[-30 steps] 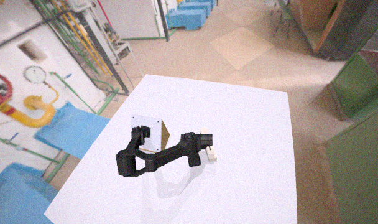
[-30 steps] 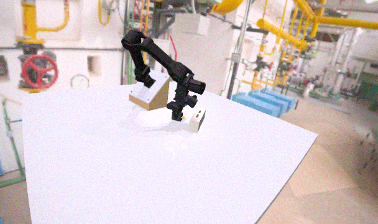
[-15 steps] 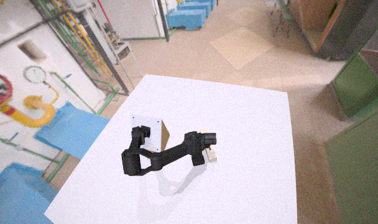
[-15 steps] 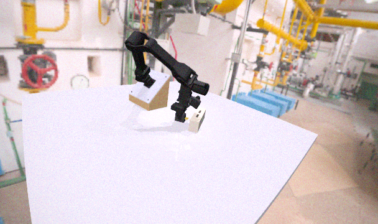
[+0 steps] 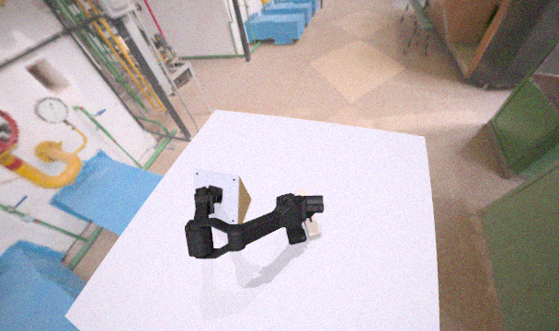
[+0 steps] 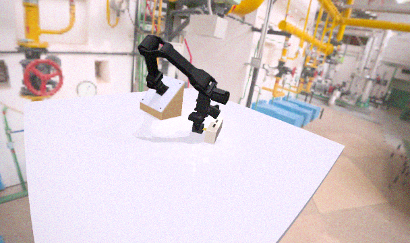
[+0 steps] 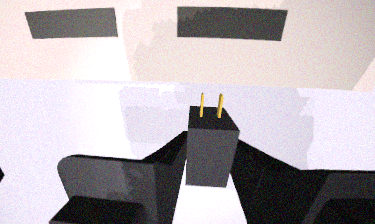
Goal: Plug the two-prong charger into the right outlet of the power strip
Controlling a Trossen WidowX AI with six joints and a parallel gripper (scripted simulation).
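Right now my gripper tip is 10 mm short of the charger, 10 mm to the right of it and 10 mm below it.
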